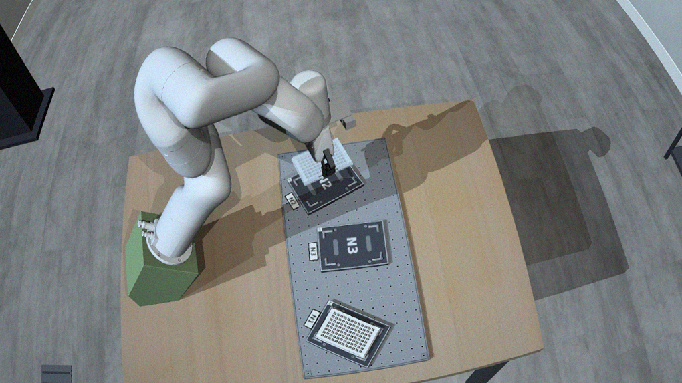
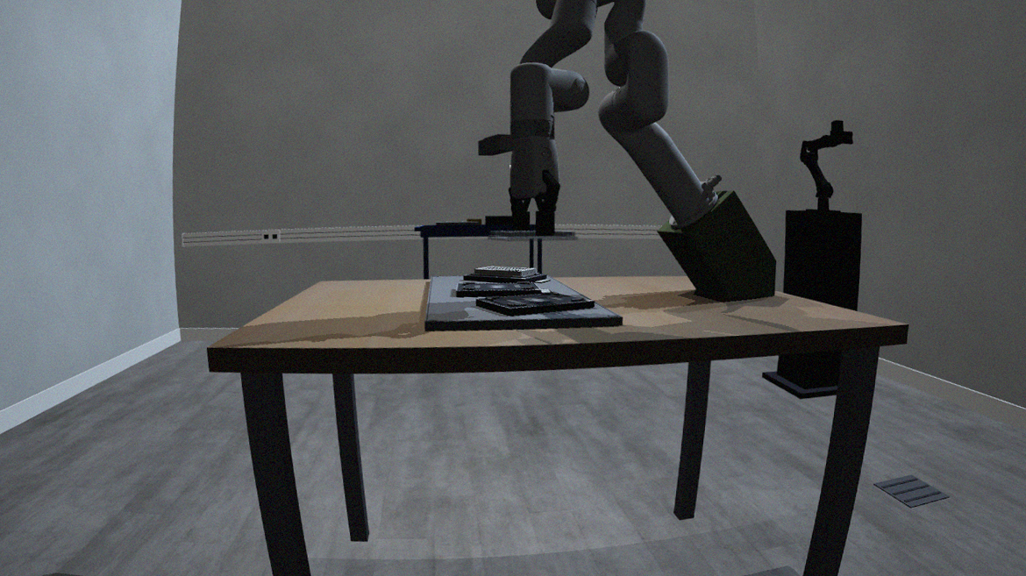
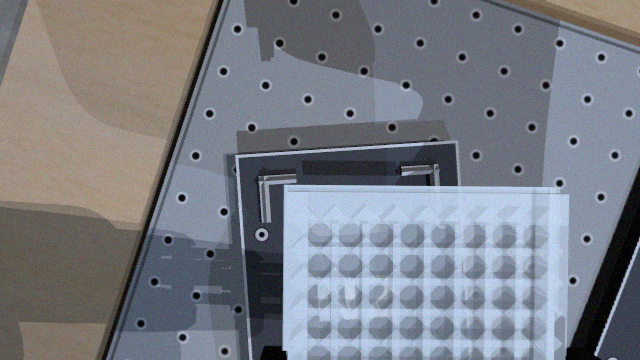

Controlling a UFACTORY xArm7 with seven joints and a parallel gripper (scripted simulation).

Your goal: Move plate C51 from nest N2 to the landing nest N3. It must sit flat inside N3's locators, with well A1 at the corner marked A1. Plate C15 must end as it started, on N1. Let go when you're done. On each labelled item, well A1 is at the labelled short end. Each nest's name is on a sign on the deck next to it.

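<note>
Now: the nest N3 base 50 mm ahead of my hand, 180 mm to the right of it and 130 mm below it. Also, from my hand: nest N1: 20 mm ahead, 420 mm to the right, 130 mm below; plate: 10 mm below; nest N2: 10 mm to the left, 130 mm below.
</note>
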